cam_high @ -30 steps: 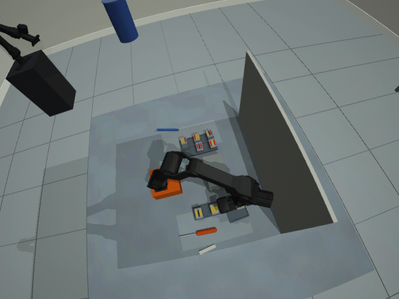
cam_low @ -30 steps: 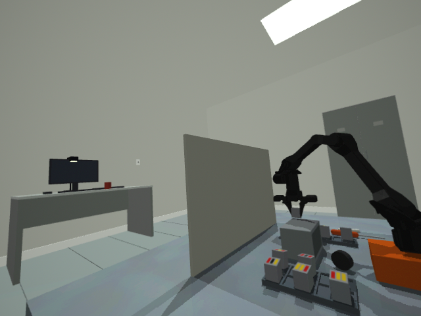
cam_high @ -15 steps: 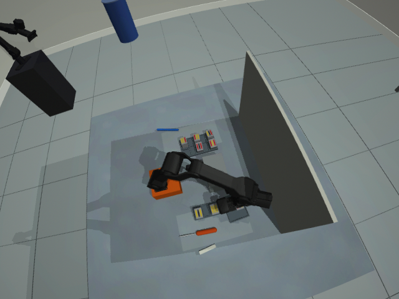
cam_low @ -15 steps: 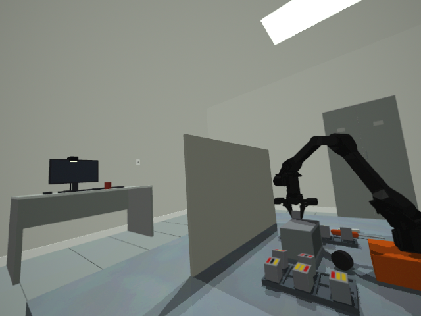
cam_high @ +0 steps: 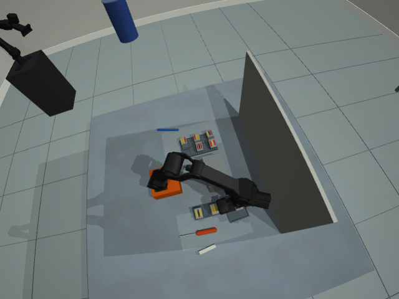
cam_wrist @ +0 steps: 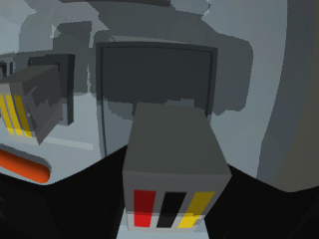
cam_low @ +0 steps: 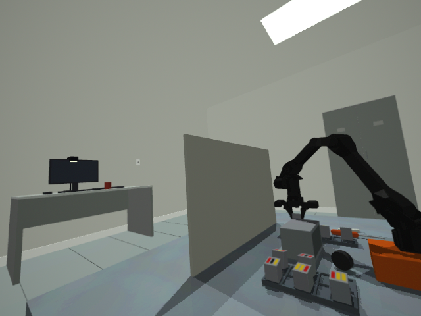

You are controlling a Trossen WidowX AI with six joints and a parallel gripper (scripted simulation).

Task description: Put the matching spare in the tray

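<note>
Now: gripper tip 5 cm above the tray and 1 cm past it. Round my gripper tip: white cable tie bundle: 18 cm behind, 15 cm to the right, 5 cm below; grey mounted unit: 19 cm to the left, 5 cm behind, 1 cm below; grey spare: 3 cm above.
</note>
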